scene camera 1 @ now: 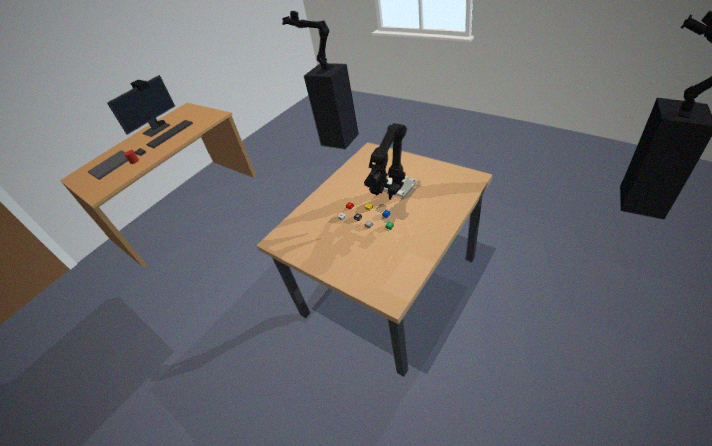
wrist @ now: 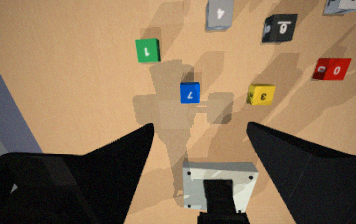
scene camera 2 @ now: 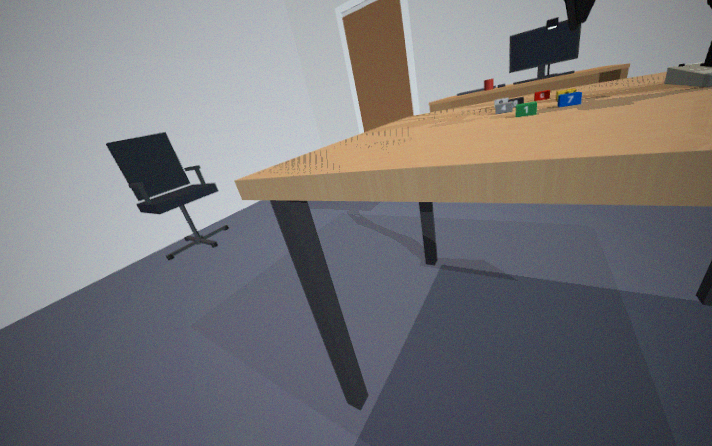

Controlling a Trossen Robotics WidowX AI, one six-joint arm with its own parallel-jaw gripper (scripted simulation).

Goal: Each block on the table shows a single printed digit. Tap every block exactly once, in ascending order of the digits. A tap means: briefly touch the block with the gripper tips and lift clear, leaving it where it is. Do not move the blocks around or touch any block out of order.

My gripper is open, holding nothing. Also in view: a red block and a black block.
